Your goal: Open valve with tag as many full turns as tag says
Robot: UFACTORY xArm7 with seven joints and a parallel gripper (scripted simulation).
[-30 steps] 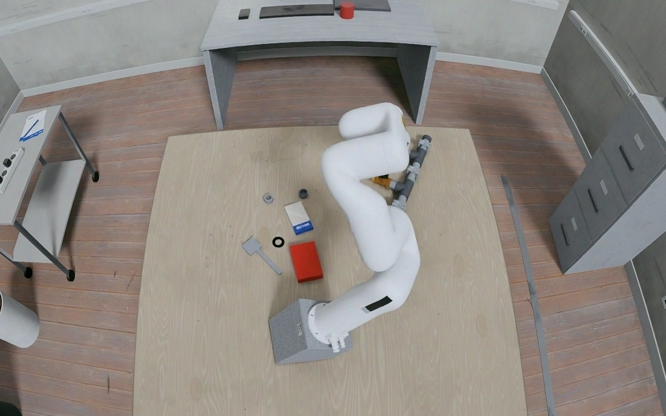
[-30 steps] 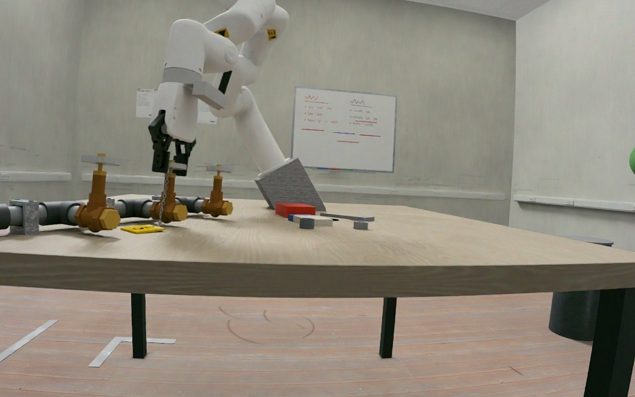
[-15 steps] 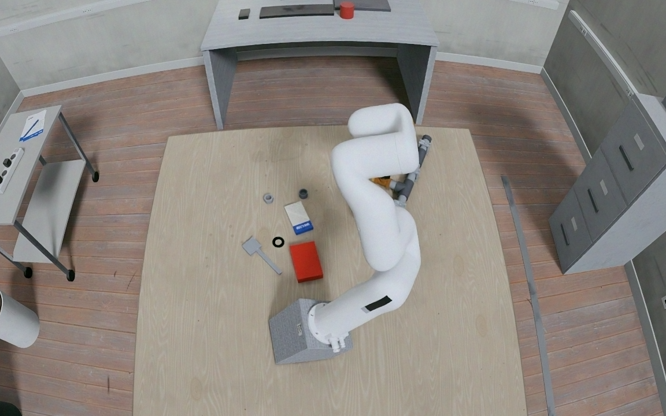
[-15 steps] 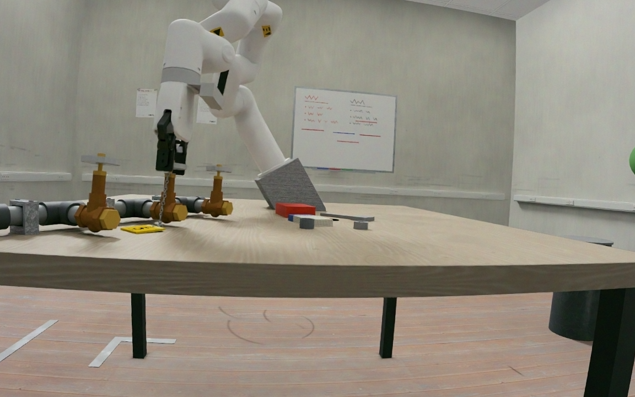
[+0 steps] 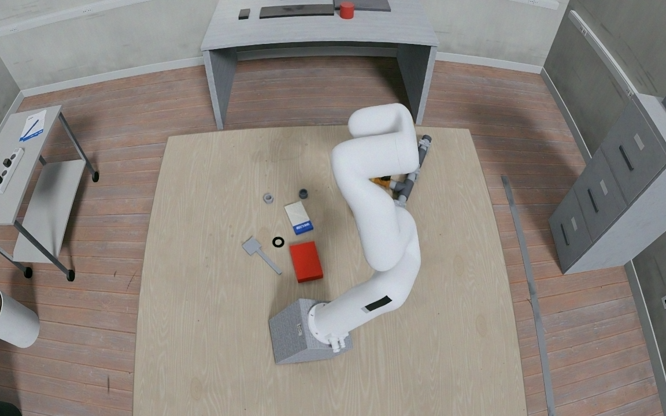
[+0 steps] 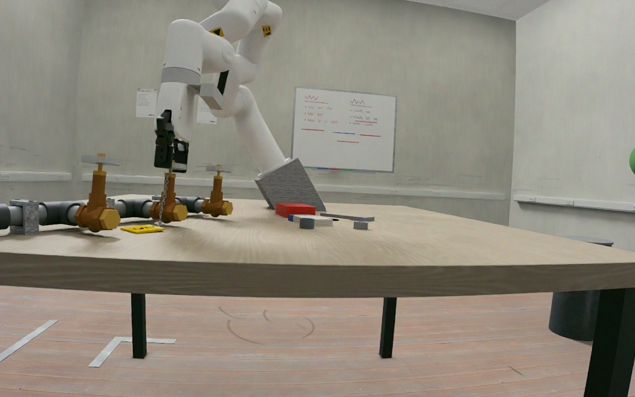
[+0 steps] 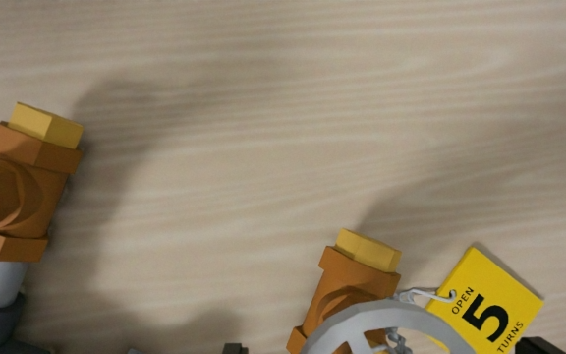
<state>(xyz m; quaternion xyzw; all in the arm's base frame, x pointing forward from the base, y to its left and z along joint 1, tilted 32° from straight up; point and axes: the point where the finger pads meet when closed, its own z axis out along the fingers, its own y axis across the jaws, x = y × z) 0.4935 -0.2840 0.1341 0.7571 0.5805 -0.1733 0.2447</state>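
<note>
My gripper is now 8 cm short of the yellow tag, 3 cm to the left of it and 11 cm above it. From my hand the other things lie so: blue-and-white box: 7 cm behind, 31 cm to the left, 11 cm below; red block: 24 cm behind, 32 cm to the left, 10 cm below; grey nut: 3 cm ahead, 40 cm to the left, 11 cm below.
</note>
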